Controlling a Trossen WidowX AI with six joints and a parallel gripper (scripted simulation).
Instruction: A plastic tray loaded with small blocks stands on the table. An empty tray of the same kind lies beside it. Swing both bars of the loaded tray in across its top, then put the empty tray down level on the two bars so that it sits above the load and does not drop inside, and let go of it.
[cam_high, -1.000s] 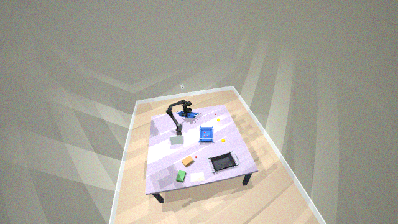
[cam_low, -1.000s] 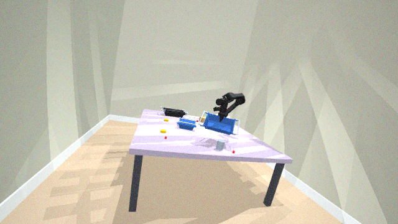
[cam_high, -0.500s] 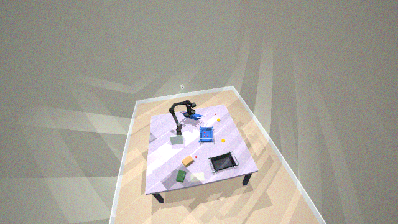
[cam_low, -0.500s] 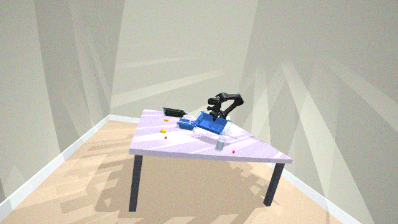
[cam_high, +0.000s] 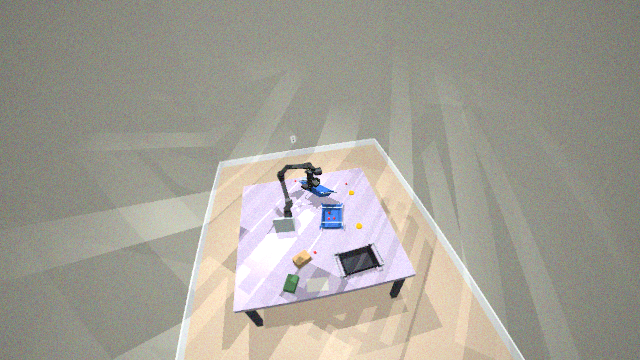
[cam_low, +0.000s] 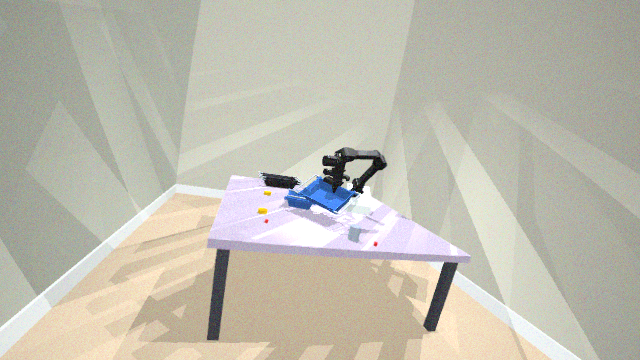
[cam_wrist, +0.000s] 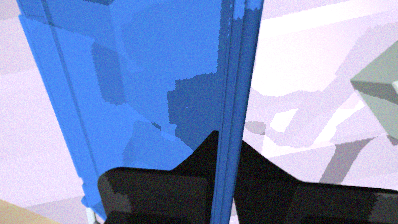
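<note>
The blue tray is 60 mm ahead of my gripper tip and 40 mm to the left of it. The rest, counted from my gripper tip: white slab: 800 mm to the right, 150 mm below, 120 mm behind; then orange block: 580 mm to the right, 190 mm behind, 130 mm below; then grey cylinder: 300 mm to the left, 120 mm below, 20 mm behind.
</note>
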